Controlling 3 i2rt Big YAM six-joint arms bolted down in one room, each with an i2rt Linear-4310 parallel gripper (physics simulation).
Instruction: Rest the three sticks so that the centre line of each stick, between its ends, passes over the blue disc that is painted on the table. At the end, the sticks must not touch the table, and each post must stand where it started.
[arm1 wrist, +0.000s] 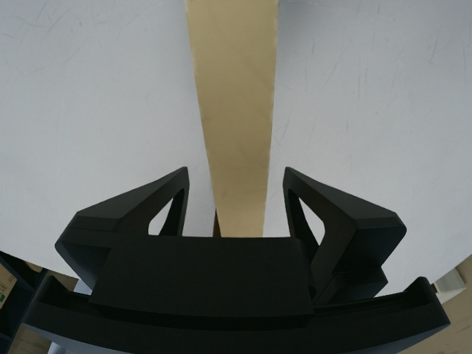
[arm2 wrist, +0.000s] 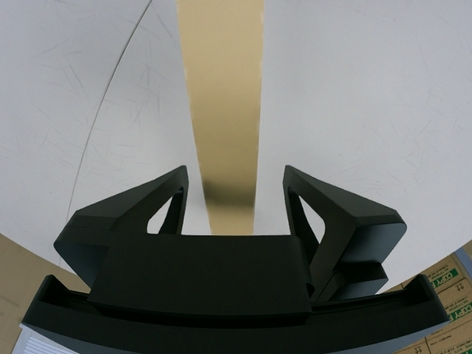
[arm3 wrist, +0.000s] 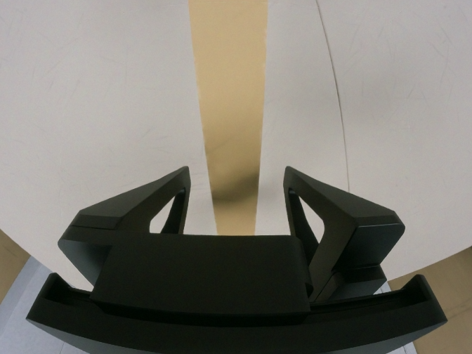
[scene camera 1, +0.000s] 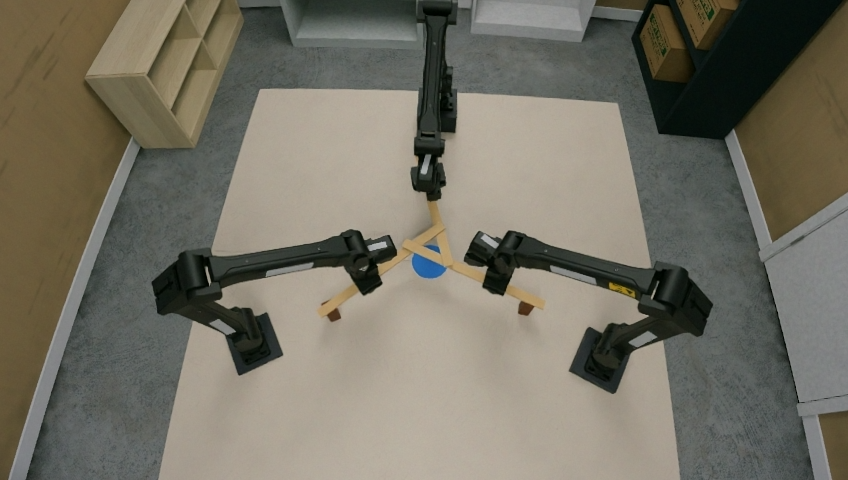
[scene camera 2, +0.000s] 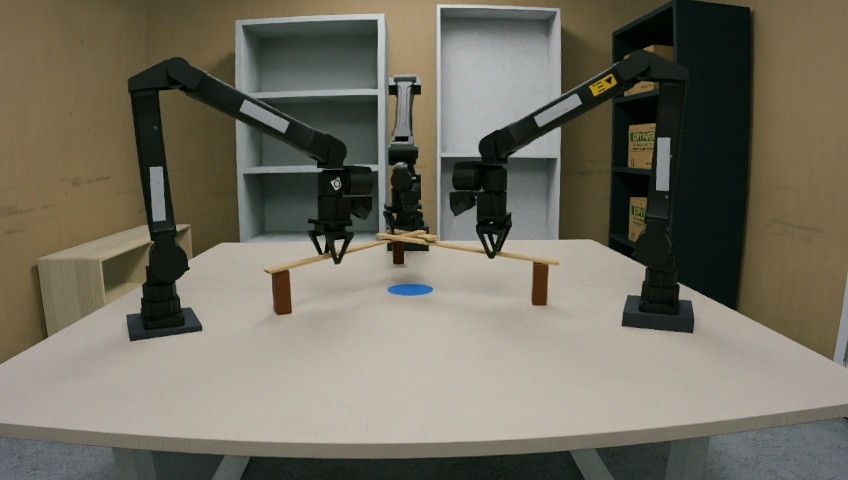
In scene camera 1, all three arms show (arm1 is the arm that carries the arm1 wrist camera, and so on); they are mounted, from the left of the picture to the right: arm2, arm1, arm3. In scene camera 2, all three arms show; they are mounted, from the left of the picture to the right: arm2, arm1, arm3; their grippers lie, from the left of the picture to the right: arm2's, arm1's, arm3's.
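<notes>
Three sticks overlap in a raised triangle by the blue disc (scene camera 1: 426, 270) (scene camera 2: 410, 289), off the table. The left stick (scene camera 1: 339, 299) (scene camera 2: 297, 261) (arm2 wrist: 225, 100) rests on the left post (scene camera 1: 333, 315) (scene camera 2: 282, 292). The right stick (scene camera 1: 467, 271) (scene camera 2: 523, 257) (arm3 wrist: 232, 90) rests on the right post (scene camera 1: 524, 308) (scene camera 2: 539, 285). The far stick (scene camera 1: 443, 246) (arm1 wrist: 235, 100) runs toward the far post (scene camera 2: 398, 252); their contact is hidden. Arm1's gripper (arm1 wrist: 236, 170), arm2's gripper (arm2 wrist: 236, 167) (scene camera 2: 329, 254) and arm3's gripper (arm3 wrist: 238, 169) (scene camera 2: 491, 255) are open around their sticks, with gaps both sides.
The pale table (scene camera 1: 416, 404) (scene camera 2: 416, 380) carries all three arms and upright posts. Arm2's base (scene camera 2: 164, 324) stands left and arm3's base (scene camera 2: 658, 314) right. Shelves (scene camera 2: 382, 53) (scene camera 2: 714, 148) stand behind the table, and a low wooden shelf (scene camera 2: 65, 261) is at left.
</notes>
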